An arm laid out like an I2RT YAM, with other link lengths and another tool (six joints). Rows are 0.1 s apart.
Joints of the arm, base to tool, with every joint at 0 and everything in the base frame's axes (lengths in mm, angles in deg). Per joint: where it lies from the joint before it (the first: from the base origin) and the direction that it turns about. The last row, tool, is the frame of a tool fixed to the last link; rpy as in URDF.
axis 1: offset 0 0 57.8 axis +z
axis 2: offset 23.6 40 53.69 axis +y
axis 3: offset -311.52 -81.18 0 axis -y
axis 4: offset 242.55 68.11 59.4 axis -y
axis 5: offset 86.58 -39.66 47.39 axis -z
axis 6: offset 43.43 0 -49.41 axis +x
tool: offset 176 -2 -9 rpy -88.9 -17.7 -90
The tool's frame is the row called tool.
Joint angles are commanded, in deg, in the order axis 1, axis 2, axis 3, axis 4, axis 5, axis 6. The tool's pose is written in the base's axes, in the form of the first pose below.
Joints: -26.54, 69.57, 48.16, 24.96, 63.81, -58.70
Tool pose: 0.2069 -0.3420 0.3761 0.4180 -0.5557 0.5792 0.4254
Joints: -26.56, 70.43, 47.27, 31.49, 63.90, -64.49
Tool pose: 0.2080 -0.3429 0.3855 0.4160 -0.5409 0.5823 0.4420
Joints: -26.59, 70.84, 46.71, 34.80, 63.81, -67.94
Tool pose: 0.2083 -0.3432 0.3898 0.4180 -0.5311 0.5813 0.4530
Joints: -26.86, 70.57, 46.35, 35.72, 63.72, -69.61
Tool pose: 0.2053 -0.3433 0.3917 0.4198 -0.5268 0.5783 0.4603
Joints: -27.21, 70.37, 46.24, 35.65, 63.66, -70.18
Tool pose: 0.2025 -0.3441 0.3919 0.4210 -0.5257 0.5749 0.4646
